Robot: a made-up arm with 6 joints.
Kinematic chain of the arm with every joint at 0, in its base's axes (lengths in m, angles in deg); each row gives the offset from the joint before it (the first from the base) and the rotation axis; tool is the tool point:
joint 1: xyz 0 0 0.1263 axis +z
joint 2: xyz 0 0 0 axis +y
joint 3: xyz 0 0 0.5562 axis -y
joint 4: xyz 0 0 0 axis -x
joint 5: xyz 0.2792 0 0 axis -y
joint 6: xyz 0 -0.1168 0 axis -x
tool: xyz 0 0 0
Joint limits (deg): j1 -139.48..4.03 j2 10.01..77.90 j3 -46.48..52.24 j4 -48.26..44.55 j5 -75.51..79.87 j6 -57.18..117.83
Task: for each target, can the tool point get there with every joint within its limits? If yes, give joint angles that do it. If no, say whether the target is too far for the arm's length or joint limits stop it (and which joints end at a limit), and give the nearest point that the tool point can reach.
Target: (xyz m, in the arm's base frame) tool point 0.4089 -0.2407 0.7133
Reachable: yes | joints -17.55 19.55 22.48 24.61 -8.79 -43.40
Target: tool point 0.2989 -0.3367 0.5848
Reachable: yes | joints -33.70 17.24 7.15 -11.96 39.11 48.35
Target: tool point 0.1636 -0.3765 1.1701
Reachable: no: too far | nearest point 0.1222 -0.2813 0.9062 | short by 0.284 m
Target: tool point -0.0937 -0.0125 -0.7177
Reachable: no: joint limits stop it (at a limit: joint 1, joint 2, joint 4) | nearest point -0.3671 -0.2115 -0.0204 | short by 0.775 m
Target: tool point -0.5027 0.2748 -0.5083
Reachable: no: joint limits stop it (at a limit: joint 1, joint 2) | nearest point -0.4017 -0.1897 -0.0114 | short by 0.688 m
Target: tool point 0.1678 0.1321 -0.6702
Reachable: no: joint limits stop it (at a limit: joint 1, joint 2, joint 4) | nearest point 0.4391 -0.0470 -0.0285 | short by 0.719 m
